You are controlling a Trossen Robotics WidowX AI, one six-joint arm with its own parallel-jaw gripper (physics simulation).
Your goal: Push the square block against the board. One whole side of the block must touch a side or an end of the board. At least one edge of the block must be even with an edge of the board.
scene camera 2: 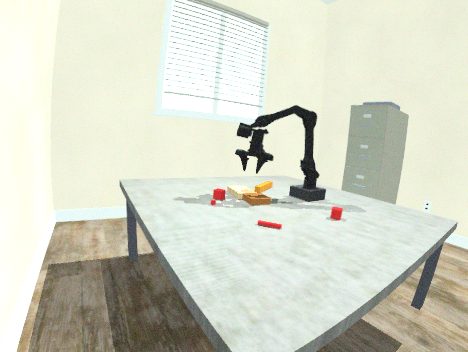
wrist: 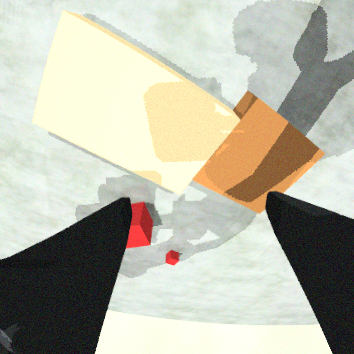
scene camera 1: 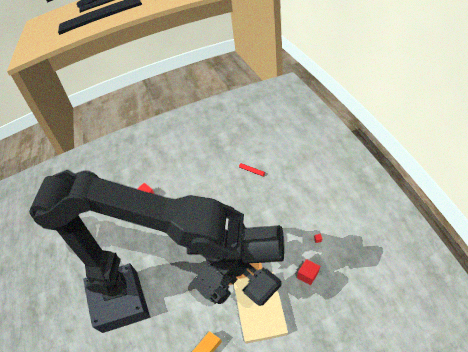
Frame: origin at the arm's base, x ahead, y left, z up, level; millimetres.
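Where they show: gripper, fingertip midpoint: point(scene camera 2: 250, 172) point(wrist: 198, 202) point(scene camera 1: 245, 274); arm's base, origin of the base link: point(scene camera 2: 309, 188) point(scene camera 1: 113, 286).
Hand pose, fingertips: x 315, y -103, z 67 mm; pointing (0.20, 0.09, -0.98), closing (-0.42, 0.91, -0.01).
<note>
Each offset is from my fingertips to the top centre of the thing.
The square block {dx +7, dy +81, dz -94 mm} point(scene camera 1: 257, 266) point(scene camera 2: 258, 200) point(wrist: 255, 145) is orange and lies flat at one end of the pale yellow board {dx +9, dy -49, dz -94 mm} point(scene camera 1: 262, 322) point(scene camera 2: 239, 191) point(wrist: 100, 85). In the wrist view its side lies along the board's end, shifted sideways: one corner sticks out past the board's long edge, and at the other edge the block is set in. Whether the two touch all along is hard to tell. My gripper point(scene camera 2: 251, 171) point(wrist: 198, 202) is open and empty, high above the table over the block and board. The arm partly hides the block in scene camera 1.
A red cube {dx +151, dy -13, dz -83 mm} point(scene camera 1: 308, 271) point(scene camera 2: 219, 194) point(wrist: 140, 232) and a tiny red cube {dx +218, dy +70, dz -107 mm} point(scene camera 1: 318, 238) point(scene camera 2: 213, 202) point(wrist: 172, 257) lie beside the board. A red stick {dx +143, dy +360, dz -109 mm} point(scene camera 1: 252, 169) point(scene camera 2: 269, 224), another red block {dx -183, dy +390, dz -83 mm} point(scene camera 1: 145, 188) point(scene camera 2: 336, 213) and a yellow-orange bar {dx -201, dy -144, dz -92 mm} point(scene camera 1: 207, 343) point(scene camera 2: 263, 186) lie farther off.
</note>
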